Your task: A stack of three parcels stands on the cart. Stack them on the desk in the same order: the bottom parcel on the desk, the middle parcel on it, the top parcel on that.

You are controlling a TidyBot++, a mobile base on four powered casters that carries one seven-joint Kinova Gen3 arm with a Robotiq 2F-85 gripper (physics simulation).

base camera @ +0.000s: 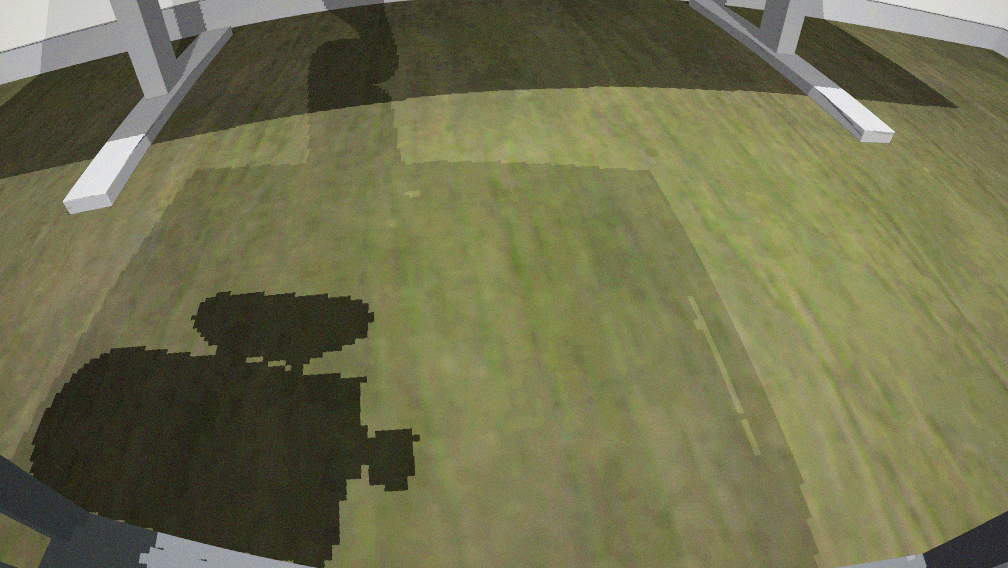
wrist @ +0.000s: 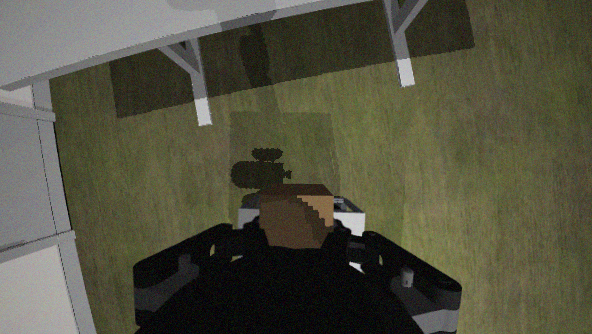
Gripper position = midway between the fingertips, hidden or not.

Note:
I see my gripper (wrist: 297, 221), a darker tan parcel (wrist: 297, 216) and a grey desk (base camera: 165, 80).
The grey desk also shows in the wrist view (wrist: 46, 46). The base camera view misses the darker tan parcel: it is out of frame.

